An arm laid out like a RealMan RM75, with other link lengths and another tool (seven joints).
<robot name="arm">
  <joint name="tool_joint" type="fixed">
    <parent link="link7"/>
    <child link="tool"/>
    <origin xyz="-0.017 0.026 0.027" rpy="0.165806 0 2.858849"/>
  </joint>
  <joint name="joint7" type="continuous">
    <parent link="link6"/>
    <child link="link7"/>
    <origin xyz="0 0 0.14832"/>
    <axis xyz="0 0 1"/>
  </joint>
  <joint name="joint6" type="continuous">
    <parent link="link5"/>
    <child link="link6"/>
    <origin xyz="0 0 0"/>
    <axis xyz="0 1 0"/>
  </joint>
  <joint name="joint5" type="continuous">
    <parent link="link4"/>
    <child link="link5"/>
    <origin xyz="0 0 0.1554"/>
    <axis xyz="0 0 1"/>
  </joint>
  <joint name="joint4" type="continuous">
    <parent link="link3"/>
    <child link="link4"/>
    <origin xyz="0 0 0"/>
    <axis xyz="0 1 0"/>
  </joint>
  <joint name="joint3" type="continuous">
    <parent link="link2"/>
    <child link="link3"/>
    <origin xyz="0 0 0.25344"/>
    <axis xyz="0 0 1"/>
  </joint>
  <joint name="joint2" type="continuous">
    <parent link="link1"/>
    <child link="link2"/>
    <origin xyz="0 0 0"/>
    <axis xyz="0 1 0"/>
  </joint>
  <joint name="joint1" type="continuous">
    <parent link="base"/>
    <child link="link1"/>
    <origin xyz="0 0 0.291"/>
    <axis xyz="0 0 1"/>
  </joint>
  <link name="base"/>
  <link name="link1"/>
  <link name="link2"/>
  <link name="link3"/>
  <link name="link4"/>
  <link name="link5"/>
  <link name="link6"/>
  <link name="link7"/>
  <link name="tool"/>
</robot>
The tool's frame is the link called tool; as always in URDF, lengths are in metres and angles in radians. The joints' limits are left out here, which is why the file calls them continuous.
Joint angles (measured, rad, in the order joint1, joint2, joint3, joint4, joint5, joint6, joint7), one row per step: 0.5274, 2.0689, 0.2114, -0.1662, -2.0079, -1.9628, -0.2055; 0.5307, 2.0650, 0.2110, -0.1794, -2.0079, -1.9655, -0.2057; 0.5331, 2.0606, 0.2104, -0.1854, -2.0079, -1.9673, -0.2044; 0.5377, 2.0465, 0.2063, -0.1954, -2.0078, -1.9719, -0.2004; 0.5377, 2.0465, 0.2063, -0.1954, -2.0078, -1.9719, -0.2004; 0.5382, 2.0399, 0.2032, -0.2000, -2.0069, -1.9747, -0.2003; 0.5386, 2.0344, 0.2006, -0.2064, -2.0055, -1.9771, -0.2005; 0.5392, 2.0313, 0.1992, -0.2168, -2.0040, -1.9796, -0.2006; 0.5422, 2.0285, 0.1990, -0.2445, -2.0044, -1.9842, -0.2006; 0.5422, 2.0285, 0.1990, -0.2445, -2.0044, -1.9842, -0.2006; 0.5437, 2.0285, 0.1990, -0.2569, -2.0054, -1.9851, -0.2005; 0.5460, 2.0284, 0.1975, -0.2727, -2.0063, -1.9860, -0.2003; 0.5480, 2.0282, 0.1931, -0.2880, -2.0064, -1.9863, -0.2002; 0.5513, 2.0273, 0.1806, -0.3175, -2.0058, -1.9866, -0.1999; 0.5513, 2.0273, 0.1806, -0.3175, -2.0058, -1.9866, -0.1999; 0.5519, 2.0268, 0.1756, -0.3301, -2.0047, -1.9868, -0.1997; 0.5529, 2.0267, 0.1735, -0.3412, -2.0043, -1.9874, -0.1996; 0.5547, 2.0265, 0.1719, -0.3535, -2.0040, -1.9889, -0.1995; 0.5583, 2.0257, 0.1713, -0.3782, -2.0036, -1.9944, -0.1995
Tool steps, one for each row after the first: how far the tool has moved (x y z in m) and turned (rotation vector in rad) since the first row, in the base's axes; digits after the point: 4 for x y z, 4 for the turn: 0.0010, 0.0011, 0.0018, 0.0076, -0.0145, 0.0036; 0.0015, 0.0019, 0.0034, 0.0111, -0.0225, 0.0067; 0.0032, 0.0036, 0.0077, 0.0168, -0.0414, 0.0152; 0.0032, 0.0036, 0.0077, 0.0168, -0.0414, 0.0152; 0.0043, 0.0040, 0.0097, 0.0208, -0.0512, 0.0187; 0.0055, 0.0044, 0.0116, 0.0259, -0.0614, 0.0210; 0.0067, 0.0049, 0.0132, 0.0324, -0.0725, 0.0223; 0.0086, 0.0061, 0.0156, 0.0454, -0.0984, 0.0248; 0.0086, 0.0061, 0.0156, 0.0454, -0.0984, 0.0248; 0.0094, 0.0066, 0.0161, 0.0498, -0.1095, 0.0252; 0.0102, 0.0074, 0.0167, 0.0545, -0.1243, 0.0265; 0.0110, 0.0080, 0.0171, 0.0577, -0.1399, 0.0283; 0.0127, 0.0089, 0.0176, 0.0618, -0.1719, 0.0329; 0.0127, 0.0089, 0.0176, 0.0618, -0.1719, 0.0329; 0.0136, 0.0093, 0.0180, 0.0645, -0.1851, 0.0339; 0.0142, 0.0097, 0.0186, 0.0681, -0.1955, 0.0346; 0.0147, 0.0102, 0.0193, 0.0727, -0.2066, 0.0365; 0.0155, 0.0110, 0.0213, 0.0842, -0.2275, 0.0414
